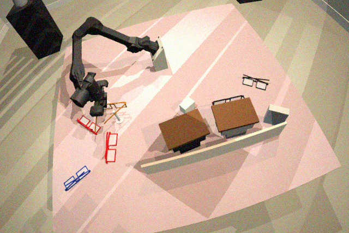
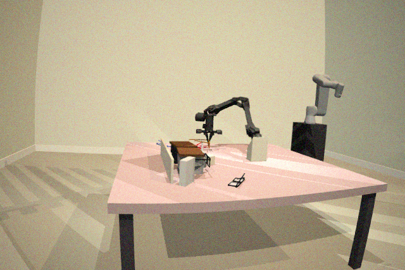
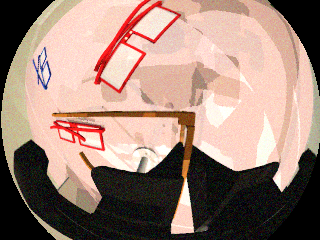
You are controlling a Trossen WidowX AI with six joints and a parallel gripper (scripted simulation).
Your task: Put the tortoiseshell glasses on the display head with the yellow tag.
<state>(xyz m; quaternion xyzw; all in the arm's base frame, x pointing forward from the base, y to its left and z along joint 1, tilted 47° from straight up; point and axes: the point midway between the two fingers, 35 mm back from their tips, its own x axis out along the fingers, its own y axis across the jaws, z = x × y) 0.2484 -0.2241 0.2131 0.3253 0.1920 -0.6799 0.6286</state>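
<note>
The white peg lies 6 cm ahead of my gripper tip, 5 cm to the left of it and 3 cm below it. From my gripper tip the other things lie so: pale tag block (38 cm to the left, 10 cm ahead, 3 cm below); then long white wall (43 cm to the left, 36 cm ahead); then grey block (73 cm to the left, 30 cm ahead).
</note>
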